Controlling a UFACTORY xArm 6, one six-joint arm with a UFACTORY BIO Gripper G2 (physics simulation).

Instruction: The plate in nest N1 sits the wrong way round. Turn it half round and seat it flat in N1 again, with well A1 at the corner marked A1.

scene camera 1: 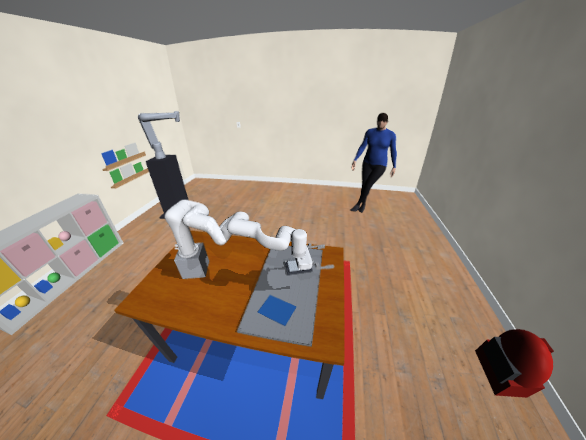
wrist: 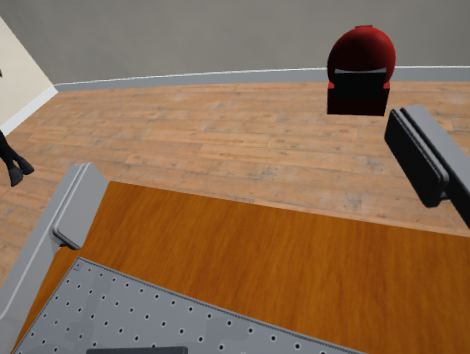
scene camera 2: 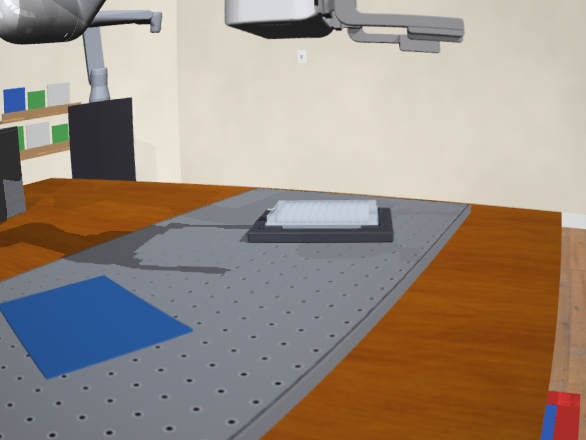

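A clear, ribbed well plate sits in a dark nest towards the far end of the grey perforated board. It looks level in scene camera 2. In the wrist view only a strip of the nest's edge shows at the bottom, and the plate does not show. Well A1 and the corner mark cannot be made out. My gripper is wide open and empty, high above the board, with its fingers pointing sideways over the table's edge. The arm partly hides the nest and plate in scene camera 1.
The grey board lies on the wooden table. A flat blue square lies on its near part. A person stands beyond the table. A red and black object is off to the side.
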